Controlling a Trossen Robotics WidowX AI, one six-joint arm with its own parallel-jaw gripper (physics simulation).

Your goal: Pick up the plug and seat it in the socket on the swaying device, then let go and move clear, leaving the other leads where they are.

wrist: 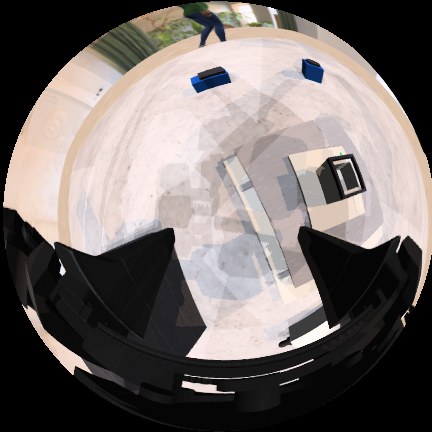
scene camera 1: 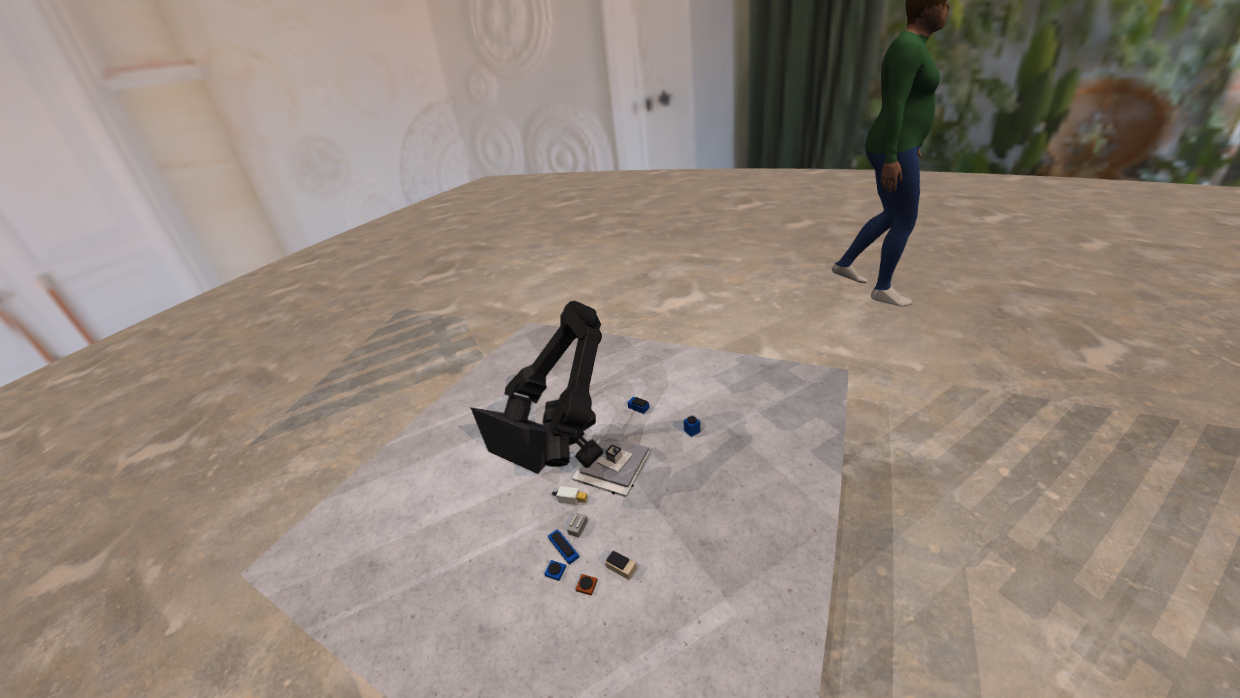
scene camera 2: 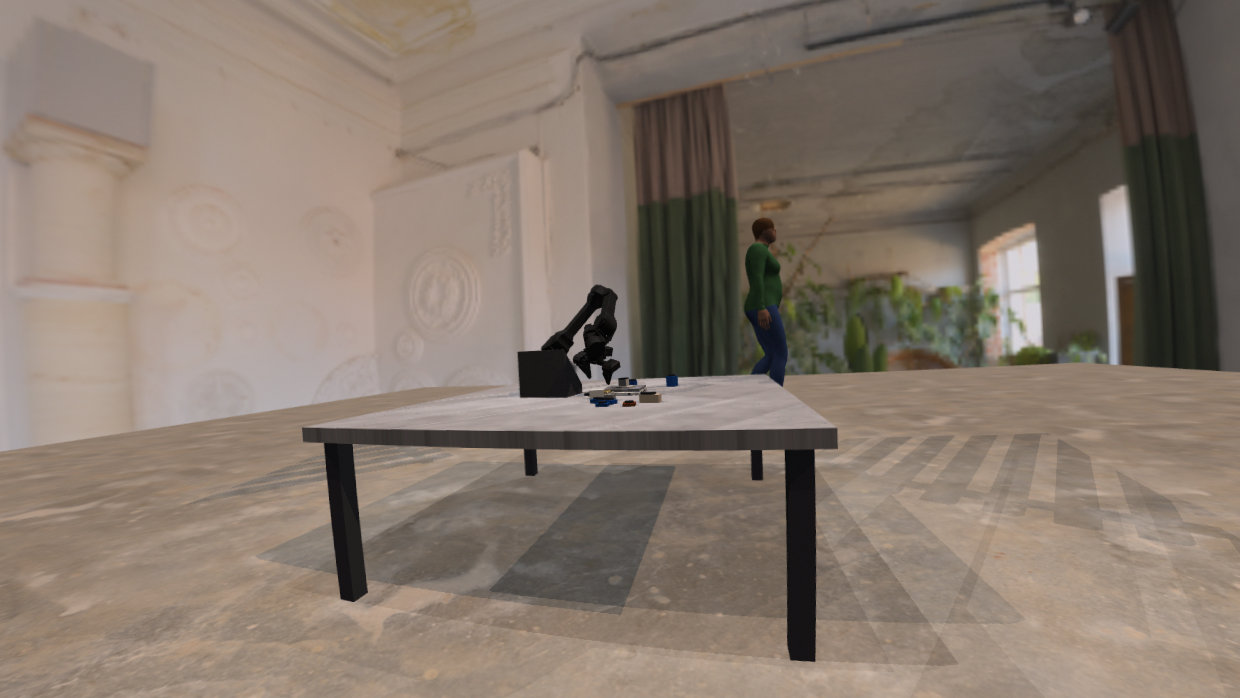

Note:
My gripper (scene camera 2: 599,381) is open and holds nothing. Further things: a device (wrist: 310,173).
My gripper also shows in the wrist view (wrist: 238,233) and in scene camera 1 (scene camera 1: 582,444).

